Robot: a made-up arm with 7 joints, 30 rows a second.
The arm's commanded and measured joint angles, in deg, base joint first. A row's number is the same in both.
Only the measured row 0 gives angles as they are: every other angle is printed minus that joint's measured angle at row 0.
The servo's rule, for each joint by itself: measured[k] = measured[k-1] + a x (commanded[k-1-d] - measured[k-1]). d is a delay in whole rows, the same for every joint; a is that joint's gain. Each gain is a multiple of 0.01, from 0.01 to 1. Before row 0 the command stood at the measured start. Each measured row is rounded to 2 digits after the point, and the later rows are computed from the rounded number. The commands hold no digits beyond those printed.
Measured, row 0: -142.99 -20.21 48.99 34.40 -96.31 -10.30 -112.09
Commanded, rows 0 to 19: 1.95 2.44 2.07 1.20 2.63 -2.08 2.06; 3.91 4.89 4.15 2.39 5.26 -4.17 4.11; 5.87 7.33 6.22 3.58 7.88 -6.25 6.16; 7.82 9.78 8.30 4.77 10.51 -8.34 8.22; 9.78 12.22 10.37 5.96 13.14 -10.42 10.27; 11.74 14.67 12.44 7.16 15.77 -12.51 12.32; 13.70 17.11 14.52 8.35 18.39 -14.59 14.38; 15.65 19.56 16.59 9.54 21.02 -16.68 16.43; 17.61 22.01 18.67 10.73 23.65 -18.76 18.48; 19.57 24.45 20.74 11.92 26.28 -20.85 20.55; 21.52 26.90 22.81 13.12 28.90 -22.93 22.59; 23.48 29.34 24.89 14.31 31.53 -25.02 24.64; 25.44 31.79 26.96 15.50 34.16 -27.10 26.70; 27.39 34.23 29.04 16.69 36.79 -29.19 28.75; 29.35 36.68 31.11 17.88 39.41 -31.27 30.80; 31.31 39.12 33.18 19.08 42.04 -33.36 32.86; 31.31 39.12 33.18 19.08 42.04 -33.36 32.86; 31.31 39.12 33.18 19.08 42.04 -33.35 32.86; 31.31 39.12 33.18 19.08 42.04 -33.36 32.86; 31.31 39.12 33.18 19.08 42.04 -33.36 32.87
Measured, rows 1 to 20: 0.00 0.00 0.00 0.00 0.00 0.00 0.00; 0.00 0.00 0.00 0.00 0.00 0.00 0.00; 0.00 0.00 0.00 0.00 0.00 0.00 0.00; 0.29 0.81 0.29 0.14 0.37 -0.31 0.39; 0.83 2.16 0.83 0.41 1.05 -0.89 1.10; 1.59 3.87 1.58 0.79 2.01 -1.69 2.06; 2.52 5.82 2.52 1.27 3.20 -2.69 3.23; 3.61 7.93 3.62 1.83 4.59 -3.85 4.57; 4.83 10.15 4.85 2.47 6.16 -5.15 6.04; 6.16 12.45 6.20 3.18 7.87 -6.57 7.62; 7.58 14.80 7.65 3.94 9.71 -8.09 9.29; 9.08 17.18 9.19 4.75 11.66 -9.69 11.04; 10.65 19.58 10.81 5.61 13.71 -11.36 12.85; 12.28 22.00 12.49 6.51 15.84 -13.10 14.70; 13.96 24.42 14.23 7.45 18.04 -14.89 16.59; 15.68 26.85 16.01 8.42 20.30 -16.72 18.51; 17.44 29.29 17.83 9.41 22.61 -18.59 20.46; 19.23 31.73 19.69 10.43 24.96 -20.49 22.42; 21.04 34.17 21.58 11.47 27.35 -22.42 24.40; 22.58 35.80 23.20 12.38 29.41 -24.06 26.01
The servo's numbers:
d 3
a 0.15 0.33 0.14 0.12 0.14 0.15 0.19

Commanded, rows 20 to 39: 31.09 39.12 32.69 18.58 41.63 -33.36 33.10; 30.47 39.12 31.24 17.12 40.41 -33.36 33.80; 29.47 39.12 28.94 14.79 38.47 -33.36 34.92; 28.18 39.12 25.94 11.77 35.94 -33.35 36.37; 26.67 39.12 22.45 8.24 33.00 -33.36 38.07; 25.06 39.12 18.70 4.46 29.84 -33.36 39.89; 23.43 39.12 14.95 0.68 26.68 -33.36 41.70; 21.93 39.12 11.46 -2.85 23.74 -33.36 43.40; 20.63 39.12 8.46 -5.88 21.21 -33.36 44.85; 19.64 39.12 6.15 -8.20 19.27 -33.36 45.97; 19.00 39.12 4.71 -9.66 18.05 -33.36 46.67; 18.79 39.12 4.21 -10.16 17.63 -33.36 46.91; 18.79 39.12 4.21 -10.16 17.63 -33.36 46.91; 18.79 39.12 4.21 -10.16 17.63 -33.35 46.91; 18.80 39.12 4.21 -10.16 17.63 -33.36 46.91; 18.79 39.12 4.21 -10.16 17.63 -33.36 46.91; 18.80 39.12 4.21 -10.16 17.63 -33.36 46.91; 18.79 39.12 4.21 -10.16 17.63 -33.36 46.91; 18.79 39.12 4.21 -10.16 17.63 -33.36 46.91; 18.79 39.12 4.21 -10.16 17.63 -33.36 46.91
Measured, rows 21 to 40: 23.89 36.90 24.60 13.18 31.18 -25.45 27.31; 25.00 37.63 25.80 13.89 32.70 -26.64 28.36; 25.95 38.12 26.83 14.51 34.01 -27.65 29.22; 26.72 38.45 27.65 15.00 35.08 -28.51 29.96; 27.28 38.67 28.15 15.25 35.83 -29.24 30.69; 27.61 38.82 28.26 15.19 36.20 -29.86 31.49; 27.70 38.92 27.94 14.78 36.16 -30.38 32.42; 27.55 38.99 27.17 14.00 35.72 -30.83 33.49; 27.18 39.03 25.98 12.86 34.90 -31.21 34.71; 26.62 39.06 24.44 11.40 33.75 -31.53 36.04; 25.92 39.08 22.62 9.69 32.35 -31.80 37.44; 25.13 39.09 20.64 7.82 30.79 -32.03 38.85; 24.31 39.10 18.61 5.90 29.18 -32.23 40.20; 23.51 39.11 16.66 4.03 27.62 -32.40 41.43; 22.80 39.11 14.92 2.33 26.22 -32.54 42.47; 22.20 39.11 13.42 0.83 25.02 -32.66 43.31; 21.69 39.11 12.13 -0.49 23.99 -32.76 43.99; 21.26 39.11 11.02 -1.65 23.10 -32.85 44.54; 20.89 39.11 10.07 -2.67 22.33 -32.93 44.99; 20.58 39.11 9.25 -3.57 21.67 -32.99 45.35
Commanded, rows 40 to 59: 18.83 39.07 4.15 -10.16 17.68 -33.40 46.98; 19.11 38.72 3.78 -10.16 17.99 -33.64 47.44; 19.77 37.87 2.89 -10.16 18.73 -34.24 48.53; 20.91 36.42 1.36 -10.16 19.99 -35.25 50.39; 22.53 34.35 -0.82 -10.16 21.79 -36.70 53.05; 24.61 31.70 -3.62 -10.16 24.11 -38.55 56.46; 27.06 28.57 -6.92 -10.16 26.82 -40.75 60.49; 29.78 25.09 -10.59 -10.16 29.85 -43.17 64.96; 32.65 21.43 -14.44 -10.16 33.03 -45.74 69.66; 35.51 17.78 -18.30 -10.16 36.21 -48.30 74.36; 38.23 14.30 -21.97 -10.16 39.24 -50.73 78.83; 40.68 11.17 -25.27 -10.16 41.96 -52.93 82.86; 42.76 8.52 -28.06 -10.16 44.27 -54.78 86.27; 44.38 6.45 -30.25 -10.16 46.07 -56.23 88.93; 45.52 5.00 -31.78 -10.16 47.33 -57.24 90.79; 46.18 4.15 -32.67 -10.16 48.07 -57.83 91.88; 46.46 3.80 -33.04 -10.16 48.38 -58.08 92.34; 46.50 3.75 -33.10 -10.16 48.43 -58.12 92.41; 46.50 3.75 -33.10 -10.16 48.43 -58.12 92.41; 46.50 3.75 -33.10 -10.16 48.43 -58.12 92.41
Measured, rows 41 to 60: 20.31 39.11 8.54 -4.36 21.10 -33.05 45.65; 20.08 39.11 7.93 -5.06 20.61 -33.10 45.89; 19.89 39.11 7.41 -5.67 20.19 -33.14 46.08; 19.73 39.10 6.95 -6.21 19.84 -33.18 46.25; 19.64 38.97 6.51 -6.68 19.58 -33.25 46.48; 19.66 38.61 6.00 -7.10 19.46 -33.40 46.87; 19.85 37.89 5.35 -7.47 19.53 -33.68 47.54; 20.25 36.72 4.49 -7.79 19.85 -34.13 48.59; 20.90 35.06 3.35 -8.07 20.45 -34.79 50.09; 21.82 32.92 1.91 -8.32 21.34 -35.68 52.07; 23.01 30.34 0.16 -8.54 22.53 -36.80 54.52; 24.46 27.40 -1.88 -8.73 24.00 -38.14 57.40; 26.12 24.23 -4.18 -8.90 25.71 -39.66 60.62; 27.94 20.95 -6.67 -9.05 27.60 -41.32 64.08; 29.85 17.72 -9.27 -9.18 29.61 -43.06 67.65; 31.79 14.68 -11.90 -9.30 31.66 -44.82 71.19; 33.68 11.96 -14.47 -9.40 33.68 -46.53 74.56; 35.46 9.66 -16.89 -9.49 35.59 -48.14 77.64; 37.07 7.84 -19.10 -9.57 37.34 -49.59 80.35; 38.48 6.51 -21.05 -9.64 38.89 -50.86 82.63
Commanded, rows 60 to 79: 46.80 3.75 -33.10 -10.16 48.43 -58.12 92.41; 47.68 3.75 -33.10 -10.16 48.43 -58.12 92.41; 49.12 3.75 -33.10 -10.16 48.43 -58.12 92.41; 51.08 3.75 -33.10 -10.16 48.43 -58.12 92.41; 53.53 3.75 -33.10 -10.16 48.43 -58.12 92.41; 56.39 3.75 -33.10 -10.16 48.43 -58.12 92.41; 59.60 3.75 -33.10 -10.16 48.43 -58.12 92.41; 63.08 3.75 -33.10 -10.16 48.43 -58.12 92.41; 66.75 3.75 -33.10 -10.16 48.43 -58.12 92.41; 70.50 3.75 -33.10 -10.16 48.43 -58.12 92.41; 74.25 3.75 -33.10 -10.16 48.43 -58.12 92.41; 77.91 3.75 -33.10 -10.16 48.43 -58.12 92.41; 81.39 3.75 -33.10 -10.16 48.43 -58.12 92.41; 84.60 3.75 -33.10 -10.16 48.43 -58.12 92.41; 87.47 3.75 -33.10 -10.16 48.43 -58.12 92.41; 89.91 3.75 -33.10 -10.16 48.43 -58.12 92.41; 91.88 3.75 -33.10 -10.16 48.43 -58.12 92.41; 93.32 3.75 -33.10 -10.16 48.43 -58.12 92.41; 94.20 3.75 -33.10 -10.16 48.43 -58.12 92.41; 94.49 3.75 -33.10 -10.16 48.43 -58.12 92.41
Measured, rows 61 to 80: 39.68 5.60 -22.74 -9.70 40.23 -51.95 84.49; 40.70 4.99 -24.19 -9.76 41.38 -52.88 85.99; 41.57 4.58 -25.44 -9.81 42.37 -53.67 87.21; 42.35 4.31 -26.51 -9.85 43.22 -54.34 88.20; 43.15 4.13 -27.43 -9.89 43.95 -54.91 89.00; 44.05 4.00 -28.22 -9.92 44.58 -55.39 89.65; 45.10 3.92 -28.90 -9.95 45.12 -55.80 90.17; 46.36 3.86 -29.49 -9.98 45.58 -56.15 90.60; 47.86 3.82 -30.00 -10.00 45.98 -56.45 90.94; 49.62 3.80 -30.43 -10.02 46.32 -56.70 91.22; 51.64 3.78 -30.80 -10.04 46.62 -56.91 91.45; 53.91 3.77 -31.12 -10.05 46.87 -57.09 91.63; 56.40 3.76 -31.40 -10.06 47.09 -57.24 91.78; 59.08 3.76 -31.64 -10.07 47.28 -57.37 91.90; 61.90 3.76 -31.84 -10.08 47.44 -57.48 92.00; 64.82 3.76 -32.02 -10.09 47.58 -57.58 92.08; 67.79 3.76 -32.17 -10.10 47.70 -57.66 92.14; 70.74 3.76 -32.30 -10.11 47.80 -57.73 92.19; 73.62 3.76 -32.41 -10.12 47.89 -57.79 92.23; 76.36 3.76 -32.51 -10.12 47.97 -57.84 92.26
